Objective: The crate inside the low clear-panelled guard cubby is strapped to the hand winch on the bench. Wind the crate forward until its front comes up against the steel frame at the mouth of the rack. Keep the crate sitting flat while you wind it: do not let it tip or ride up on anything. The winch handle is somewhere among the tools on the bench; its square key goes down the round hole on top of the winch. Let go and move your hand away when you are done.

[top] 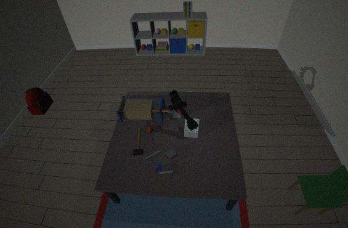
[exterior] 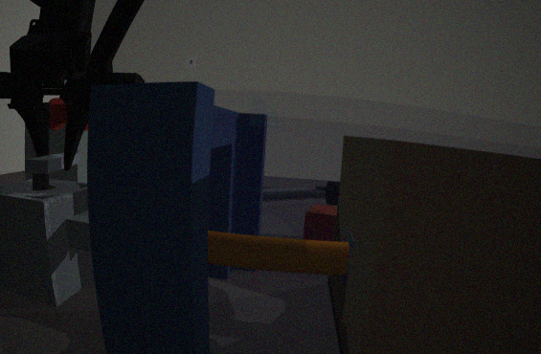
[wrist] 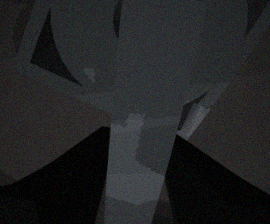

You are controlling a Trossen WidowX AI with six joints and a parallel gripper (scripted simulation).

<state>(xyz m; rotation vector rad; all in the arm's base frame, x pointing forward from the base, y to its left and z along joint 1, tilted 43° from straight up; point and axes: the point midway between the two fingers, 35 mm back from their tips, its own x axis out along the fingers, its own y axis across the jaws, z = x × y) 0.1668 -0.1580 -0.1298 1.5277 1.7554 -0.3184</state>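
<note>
My gripper tip is 5 cm to the right of the red knob, 5 cm below it and 2 cm past it. From my gripper tip the other things lie so: grey winch: 7 cm below, 5 cm to the right; grey winch handle: 2 cm above, 1 cm to the left, 1 cm behind; blue steel frame: 18 cm ahead, 4 cm to the right, 1 cm above.
</note>
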